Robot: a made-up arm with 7 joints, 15 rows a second.
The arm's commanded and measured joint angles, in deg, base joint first. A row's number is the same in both.
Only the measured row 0 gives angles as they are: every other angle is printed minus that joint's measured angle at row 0.
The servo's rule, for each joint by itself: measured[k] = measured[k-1] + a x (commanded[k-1-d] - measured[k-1]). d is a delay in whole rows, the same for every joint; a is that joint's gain. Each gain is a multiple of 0.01, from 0.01 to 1. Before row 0 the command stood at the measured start. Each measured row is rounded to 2 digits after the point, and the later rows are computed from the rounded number. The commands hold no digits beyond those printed.
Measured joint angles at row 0:
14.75 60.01 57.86 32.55 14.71 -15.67 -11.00
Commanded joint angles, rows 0 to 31:
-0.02 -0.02 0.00 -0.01 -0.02 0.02 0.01
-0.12 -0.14 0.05 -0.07 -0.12 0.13 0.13
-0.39 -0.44 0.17 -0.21 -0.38 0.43 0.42
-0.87 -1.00 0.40 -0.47 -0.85 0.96 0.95
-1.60 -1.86 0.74 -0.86 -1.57 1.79 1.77
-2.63 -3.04 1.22 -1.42 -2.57 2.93 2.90
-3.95 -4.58 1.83 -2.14 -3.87 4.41 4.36
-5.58 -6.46 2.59 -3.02 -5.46 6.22 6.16
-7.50 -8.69 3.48 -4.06 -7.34 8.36 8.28
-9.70 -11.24 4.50 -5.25 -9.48 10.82 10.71
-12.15 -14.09 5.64 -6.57 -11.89 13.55 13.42
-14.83 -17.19 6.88 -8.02 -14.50 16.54 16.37
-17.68 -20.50 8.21 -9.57 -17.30 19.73 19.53
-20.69 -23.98 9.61 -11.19 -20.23 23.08 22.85
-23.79 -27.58 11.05 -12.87 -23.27 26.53 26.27
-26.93 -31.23 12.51 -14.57 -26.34 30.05 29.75
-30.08 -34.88 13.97 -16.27 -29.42 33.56 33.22
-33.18 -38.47 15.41 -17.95 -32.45 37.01 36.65
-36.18 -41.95 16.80 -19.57 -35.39 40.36 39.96
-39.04 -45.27 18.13 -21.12 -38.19 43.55 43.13
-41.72 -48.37 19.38 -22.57 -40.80 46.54 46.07
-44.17 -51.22 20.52 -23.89 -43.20 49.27 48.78
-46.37 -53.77 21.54 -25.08 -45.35 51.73 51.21
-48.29 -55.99 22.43 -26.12 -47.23 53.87 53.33
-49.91 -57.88 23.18 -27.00 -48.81 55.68 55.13
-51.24 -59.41 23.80 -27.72 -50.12 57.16 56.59
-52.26 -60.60 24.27 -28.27 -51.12 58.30 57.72
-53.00 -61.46 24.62 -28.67 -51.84 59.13 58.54
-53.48 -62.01 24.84 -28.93 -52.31 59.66 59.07
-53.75 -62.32 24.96 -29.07 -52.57 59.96 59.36
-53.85 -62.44 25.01 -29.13 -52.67 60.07 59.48
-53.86 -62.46 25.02 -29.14 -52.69 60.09 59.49
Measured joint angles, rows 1 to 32:
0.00 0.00 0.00 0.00 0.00 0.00 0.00
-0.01 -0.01 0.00 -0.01 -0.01 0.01 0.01
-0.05 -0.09 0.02 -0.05 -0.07 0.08 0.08
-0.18 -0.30 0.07 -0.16 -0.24 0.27 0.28
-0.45 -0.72 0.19 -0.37 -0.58 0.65 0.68
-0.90 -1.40 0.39 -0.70 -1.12 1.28 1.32
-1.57 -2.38 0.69 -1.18 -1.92 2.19 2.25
-2.50 -3.70 1.10 -1.82 -2.99 3.41 3.49
-3.70 -5.36 1.64 -2.62 -4.35 4.96 5.07
-5.18 -7.36 2.30 -3.58 -5.99 6.83 6.96
-6.94 -9.69 3.09 -4.70 -7.91 9.02 9.17
-8.97 -12.33 4.01 -5.95 -10.10 11.51 11.68
-11.26 -15.25 5.04 -7.34 -12.52 14.28 14.45
-13.76 -18.40 6.18 -8.83 -15.15 17.28 17.45
-16.46 -21.75 7.41 -10.41 -17.94 20.47 20.64
-19.32 -25.25 8.72 -12.06 -20.87 23.80 23.96
-22.29 -28.84 10.08 -13.74 -23.88 27.24 27.38
-25.33 -32.46 11.48 -15.44 -26.93 30.72 30.83
-28.39 -36.07 12.89 -17.12 -29.97 34.18 34.26
-31.43 -39.60 14.30 -18.76 -32.95 37.58 37.62
-34.40 -43.00 15.68 -20.34 -35.83 40.86 40.87
-37.25 -46.22 17.01 -21.83 -38.56 43.98 43.94
-39.95 -49.22 18.27 -23.21 -41.11 46.89 46.80
-42.45 -51.95 19.45 -24.46 -43.44 49.55 49.40
-44.73 -54.37 20.52 -25.57 -45.52 51.93 51.72
-46.75 -56.48 21.48 -26.53 -47.33 53.99 53.73
-48.50 -58.24 22.32 -27.33 -48.86 55.73 55.42
-49.97 -59.66 23.02 -27.96 -50.10 57.14 56.78
-51.15 -60.74 23.60 -28.44 -51.06 58.23 57.82
-52.06 -61.50 24.05 -28.77 -51.75 59.02 58.56
-52.72 -61.99 24.38 -28.97 -52.20 59.54 59.03
-53.16 -62.26 24.61 -29.08 -52.46 59.83 59.30
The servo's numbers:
d 1
a 0.39 0.60 0.36 0.67 0.55 0.55 0.59

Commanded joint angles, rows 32 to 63:
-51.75 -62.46 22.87 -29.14 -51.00 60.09 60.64
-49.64 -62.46 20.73 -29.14 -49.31 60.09 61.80
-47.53 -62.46 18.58 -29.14 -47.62 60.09 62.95
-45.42 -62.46 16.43 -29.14 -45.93 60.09 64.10
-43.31 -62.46 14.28 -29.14 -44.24 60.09 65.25
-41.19 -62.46 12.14 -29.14 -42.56 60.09 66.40
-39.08 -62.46 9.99 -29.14 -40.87 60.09 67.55
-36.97 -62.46 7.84 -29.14 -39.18 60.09 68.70
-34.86 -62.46 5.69 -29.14 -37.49 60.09 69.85
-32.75 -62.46 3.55 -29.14 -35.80 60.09 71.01
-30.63 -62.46 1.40 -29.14 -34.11 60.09 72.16
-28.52 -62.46 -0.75 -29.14 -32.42 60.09 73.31
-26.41 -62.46 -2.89 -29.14 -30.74 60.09 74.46
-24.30 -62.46 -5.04 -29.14 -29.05 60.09 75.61
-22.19 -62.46 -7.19 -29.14 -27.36 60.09 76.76
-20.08 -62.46 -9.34 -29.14 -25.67 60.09 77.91
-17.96 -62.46 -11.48 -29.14 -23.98 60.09 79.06
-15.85 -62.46 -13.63 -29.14 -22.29 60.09 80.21
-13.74 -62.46 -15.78 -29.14 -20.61 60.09 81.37
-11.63 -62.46 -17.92 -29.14 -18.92 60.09 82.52
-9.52 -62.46 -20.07 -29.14 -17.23 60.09 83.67
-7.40 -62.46 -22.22 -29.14 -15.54 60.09 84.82
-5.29 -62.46 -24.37 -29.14 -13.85 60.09 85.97
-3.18 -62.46 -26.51 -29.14 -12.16 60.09 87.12
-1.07 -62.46 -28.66 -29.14 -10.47 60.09 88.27
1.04 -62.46 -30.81 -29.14 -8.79 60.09 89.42
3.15 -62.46 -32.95 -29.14 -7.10 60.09 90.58
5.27 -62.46 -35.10 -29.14 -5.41 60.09 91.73
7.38 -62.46 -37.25 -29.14 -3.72 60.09 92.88
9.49 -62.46 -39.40 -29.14 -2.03 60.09 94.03
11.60 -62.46 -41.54 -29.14 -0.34 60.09 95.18
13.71 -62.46 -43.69 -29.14 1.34 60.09 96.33
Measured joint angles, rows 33 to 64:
-53.43 -62.38 24.76 -29.12 -52.59 59.97 59.41
-52.77 -62.43 24.08 -29.13 -51.72 60.04 60.14
-51.55 -62.45 22.87 -29.14 -50.39 60.07 61.12
-49.98 -62.46 21.33 -29.14 -48.87 60.08 62.20
-48.20 -62.46 19.57 -29.14 -47.25 60.09 63.32
-46.29 -62.46 17.67 -29.14 -45.59 60.09 64.46
-44.30 -62.46 15.68 -29.14 -43.92 60.09 65.60
-42.26 -62.46 13.63 -29.14 -42.24 60.09 66.75
-40.20 -62.46 11.55 -29.14 -40.56 60.09 67.90
-38.12 -62.46 9.44 -29.14 -38.87 60.09 69.05
-36.03 -62.46 7.32 -29.14 -37.18 60.09 70.21
-33.92 -62.46 5.19 -29.14 -35.49 60.09 71.36
-31.81 -62.46 3.05 -29.14 -33.80 60.09 72.51
-29.70 -62.46 0.91 -29.14 -32.12 60.09 73.66
-27.59 -62.46 -1.23 -29.14 -30.43 60.09 74.81
-25.48 -62.46 -3.38 -29.14 -28.74 60.09 75.96
-23.37 -62.46 -5.53 -29.14 -27.05 60.09 77.11
-21.26 -62.46 -7.67 -29.14 -25.36 60.09 78.26
-19.15 -62.46 -9.82 -29.14 -23.67 60.09 79.41
-17.04 -62.46 -11.97 -29.14 -21.99 60.09 80.57
-14.93 -62.46 -14.11 -29.14 -20.30 60.09 81.72
-12.82 -62.46 -16.26 -29.14 -18.61 60.09 82.87
-10.71 -62.46 -18.41 -29.14 -16.92 60.09 84.02
-8.60 -62.46 -20.56 -29.14 -15.23 60.09 85.17
-6.49 -62.46 -22.70 -29.14 -13.54 60.09 86.32
-4.38 -62.46 -24.85 -29.14 -11.85 60.09 87.47
-2.27 -62.46 -27.00 -29.14 -10.17 60.09 88.62
-0.16 -62.46 -29.14 -29.14 -8.48 60.09 89.78
1.96 -62.46 -31.29 -29.14 -6.79 60.09 90.93
4.07 -62.46 -33.44 -29.14 -5.10 60.09 92.08
6.18 -62.46 -35.59 -29.14 -3.41 60.09 93.23
8.29 -62.46 -37.73 -29.14 -1.72 60.09 94.38

